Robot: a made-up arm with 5 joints.
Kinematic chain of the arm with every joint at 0, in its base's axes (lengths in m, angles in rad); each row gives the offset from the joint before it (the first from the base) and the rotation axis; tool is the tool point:
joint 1: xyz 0 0 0.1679 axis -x
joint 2: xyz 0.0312 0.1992 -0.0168 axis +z
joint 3: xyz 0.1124 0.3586 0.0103 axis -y
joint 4: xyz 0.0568 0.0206 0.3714 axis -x
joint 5: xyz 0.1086 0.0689 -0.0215 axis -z
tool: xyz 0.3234 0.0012 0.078
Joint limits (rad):
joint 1: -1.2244..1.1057
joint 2: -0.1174..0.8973
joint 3: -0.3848..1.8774
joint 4: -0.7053..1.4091
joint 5: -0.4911..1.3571
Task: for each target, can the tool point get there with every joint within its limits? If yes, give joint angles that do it. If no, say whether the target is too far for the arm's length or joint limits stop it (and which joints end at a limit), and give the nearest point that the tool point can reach.
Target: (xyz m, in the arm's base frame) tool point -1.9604 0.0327 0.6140
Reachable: no: too far | nearest point -0.7273 0.0260 0.5222 | short by 1.237 m
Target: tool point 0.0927 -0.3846 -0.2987
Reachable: no: joint limits stop it (at a limit: joint 1, joint 2, joint 5) | nearest point -0.3010 -0.1332 0.2155 | short by 0.695 m
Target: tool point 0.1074 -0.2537 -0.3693
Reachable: no: joint limits stop it (at a limit: joint 1, joint 2, joint 3, joint 4, joint 5) | nearest point -0.1504 0.2947 -0.1052 | short by 0.661 m
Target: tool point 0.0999 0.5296 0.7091
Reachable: yes | joints 0.1619 -0.0042 0.6367 0.5697 1.0178
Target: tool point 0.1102 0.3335 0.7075
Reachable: yes | joints -0.1421 0.4457 0.5831 -0.1907 1.1041
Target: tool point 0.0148 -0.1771 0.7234
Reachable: yes | joints -1.0323 0.6040 0.8384 -0.5263 1.0884
